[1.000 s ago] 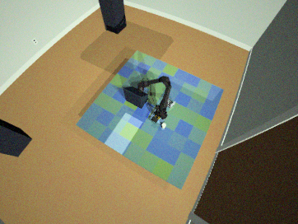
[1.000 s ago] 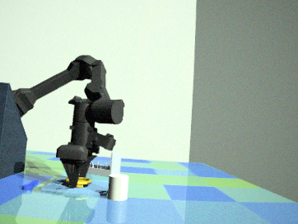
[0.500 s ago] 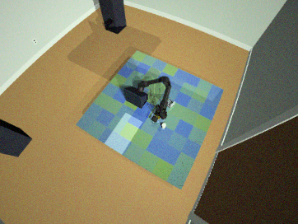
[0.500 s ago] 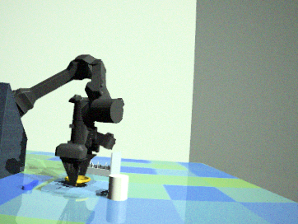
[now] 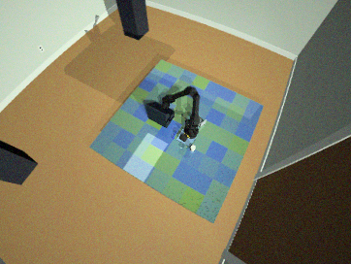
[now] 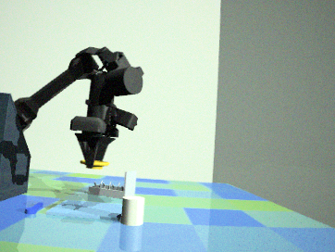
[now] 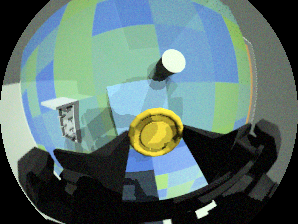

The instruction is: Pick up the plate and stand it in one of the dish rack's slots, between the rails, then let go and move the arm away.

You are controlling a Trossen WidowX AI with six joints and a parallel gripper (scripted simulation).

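Right now the grey dish rack is 230 mm to the left of my gripper tip, 80 mm below it and 10 mm ahead of it. Also, from my gripper tip: light blue flat sheet: 100 mm below, 20 mm to the left, 10 mm behind; then small yellow plate: 10 mm above; then white cylinder: 100 mm ahead, 80 mm below, 50 mm to the right.
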